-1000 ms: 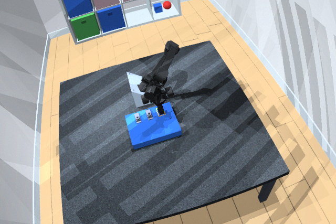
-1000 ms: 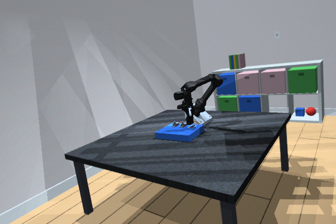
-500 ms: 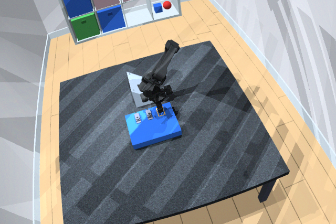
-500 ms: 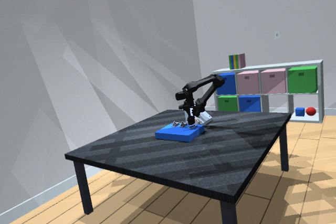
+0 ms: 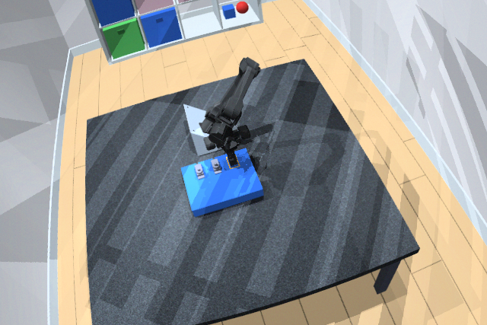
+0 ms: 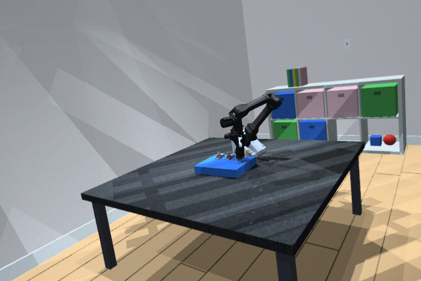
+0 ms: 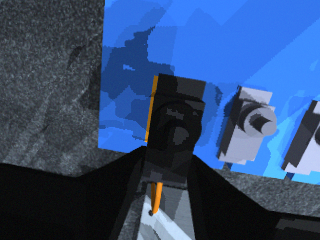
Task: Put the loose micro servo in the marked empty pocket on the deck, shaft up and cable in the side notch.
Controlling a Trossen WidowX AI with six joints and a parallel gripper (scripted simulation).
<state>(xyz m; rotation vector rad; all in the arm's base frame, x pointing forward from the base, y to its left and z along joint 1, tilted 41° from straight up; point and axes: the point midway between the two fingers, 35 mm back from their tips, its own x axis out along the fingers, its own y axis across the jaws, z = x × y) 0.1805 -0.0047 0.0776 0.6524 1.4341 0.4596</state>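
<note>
My gripper tip is 11 cm short of the blue deck, 9 cm to the left of it and 8 cm above it.
</note>
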